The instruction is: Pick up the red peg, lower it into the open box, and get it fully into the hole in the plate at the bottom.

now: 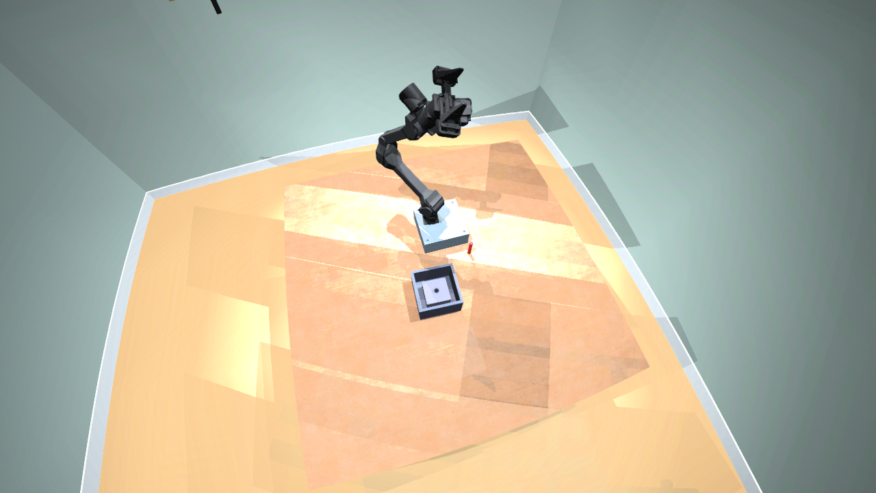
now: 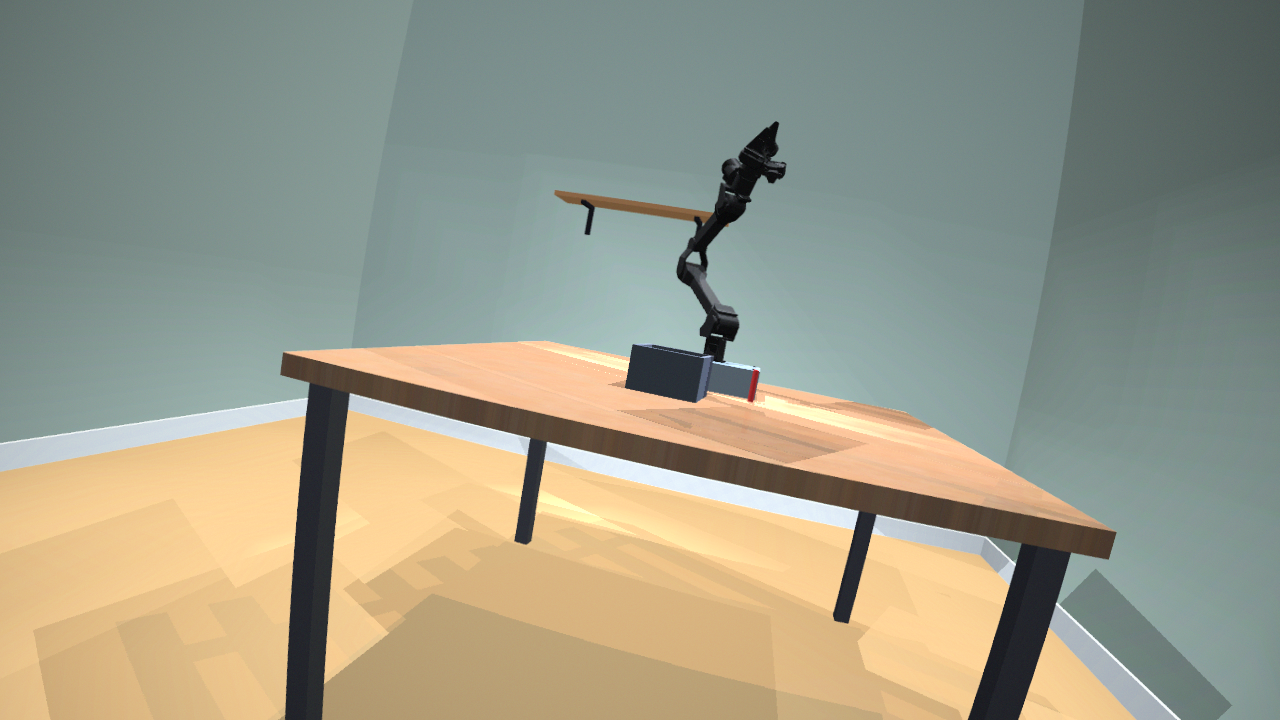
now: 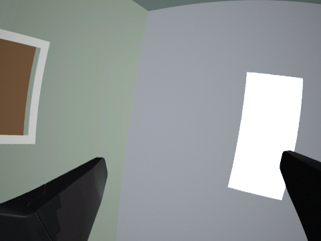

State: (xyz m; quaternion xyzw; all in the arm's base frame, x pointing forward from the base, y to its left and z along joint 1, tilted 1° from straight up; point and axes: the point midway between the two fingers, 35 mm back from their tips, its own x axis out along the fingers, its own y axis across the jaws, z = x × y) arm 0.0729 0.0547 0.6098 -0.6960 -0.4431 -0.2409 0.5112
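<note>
Right now my gripper tip is 670 mm above the red peg, 80 mm to the right of it and 60 mm short of it. Also, from my gripper tip: plate: 670 mm below, 230 mm ahead, 90 mm to the right; grey box: 680 mm below, 230 mm ahead, 90 mm to the right.
</note>
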